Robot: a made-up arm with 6 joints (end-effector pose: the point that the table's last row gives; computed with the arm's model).
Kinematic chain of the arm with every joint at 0, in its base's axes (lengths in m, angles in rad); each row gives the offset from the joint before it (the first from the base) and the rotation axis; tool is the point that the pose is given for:
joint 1: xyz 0 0 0.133 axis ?
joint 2: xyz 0 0 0 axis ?
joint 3: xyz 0 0 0.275 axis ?
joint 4: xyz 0 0 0 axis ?
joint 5: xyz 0.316 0 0 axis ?
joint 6: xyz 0 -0.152 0 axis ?
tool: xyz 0 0 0
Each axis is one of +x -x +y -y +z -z.
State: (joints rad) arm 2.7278 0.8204 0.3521 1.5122 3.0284 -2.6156
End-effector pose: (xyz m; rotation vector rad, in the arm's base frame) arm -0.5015 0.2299 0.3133 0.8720 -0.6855 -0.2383
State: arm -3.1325 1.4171 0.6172 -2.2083 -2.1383 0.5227
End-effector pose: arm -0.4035 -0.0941 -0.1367 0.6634 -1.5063 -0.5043
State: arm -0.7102 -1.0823 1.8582 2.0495 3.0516 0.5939
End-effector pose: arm -0.3937 0.4309 0.1930 1.4642 -0.3378 -0.6259
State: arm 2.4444 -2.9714 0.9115 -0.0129 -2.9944 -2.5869
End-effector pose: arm 0.3130 -0.0639 -0.3500 -1.0831 -2.0524 -1.0051
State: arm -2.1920 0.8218 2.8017 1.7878 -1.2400 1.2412
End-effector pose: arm 0.0618 0.0301 0.5511 -0.2345 -0.9936 1.9442
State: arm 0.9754 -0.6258 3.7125 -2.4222 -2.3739 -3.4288
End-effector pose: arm -0.3021 -0.2420 0.0983 0.8241 0.0339 1.5879
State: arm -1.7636 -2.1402 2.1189 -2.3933 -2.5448 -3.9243
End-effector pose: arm 0.1980 0.4330 -0.2541 0.5907 -1.1180 -0.7702
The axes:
joint 1: +z
joint 2: +y
joint 3: -y
joint 4: -x
joint 5: -y
joint 6: -x

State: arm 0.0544 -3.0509 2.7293 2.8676 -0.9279 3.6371
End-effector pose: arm 0.2634 0.1609 -0.2572 -0.2681 -0.3725 -0.2261
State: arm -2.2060 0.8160 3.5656 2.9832 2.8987 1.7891
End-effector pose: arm 0.1807 -0.0079 0.4200 0.8292 -1.2193 -1.9363
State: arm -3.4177 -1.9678 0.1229 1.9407 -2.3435 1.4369
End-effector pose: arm 0.4984 -0.1983 0.2305 -1.1416 0.1709 1.6114
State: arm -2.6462 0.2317 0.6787 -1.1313 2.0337 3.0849
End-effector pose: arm -0.3893 -0.1368 0.4132 -0.6344 -0.7674 1.2750
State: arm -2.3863 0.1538 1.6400 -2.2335 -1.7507 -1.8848
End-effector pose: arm -0.0729 -0.1971 0.7095 1.9543 -0.0549 -0.2184
